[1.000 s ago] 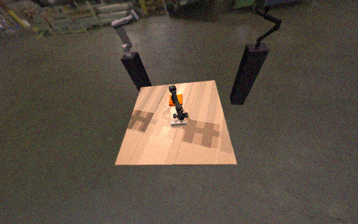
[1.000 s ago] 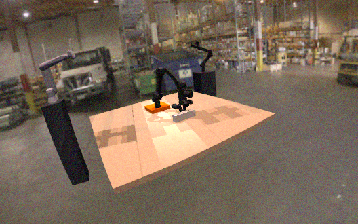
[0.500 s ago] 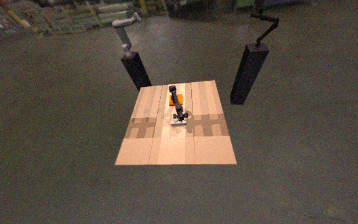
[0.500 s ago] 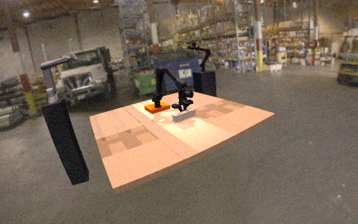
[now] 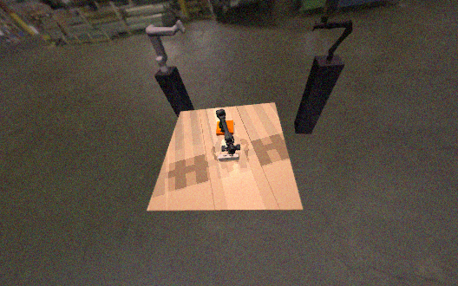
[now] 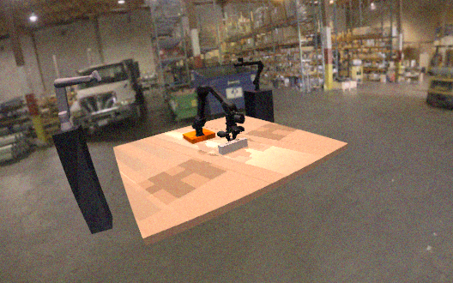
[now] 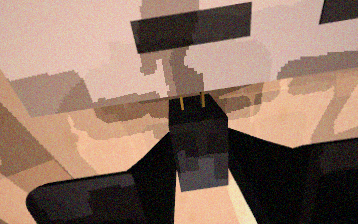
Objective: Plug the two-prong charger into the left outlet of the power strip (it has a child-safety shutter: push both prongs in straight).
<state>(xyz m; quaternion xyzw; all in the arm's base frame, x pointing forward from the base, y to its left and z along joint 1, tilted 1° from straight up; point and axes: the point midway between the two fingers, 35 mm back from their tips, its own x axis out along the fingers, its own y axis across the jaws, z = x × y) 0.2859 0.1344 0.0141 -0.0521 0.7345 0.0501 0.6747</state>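
My gripper tip is now 2 cm short of the black two-prong charger and 1 cm below it.
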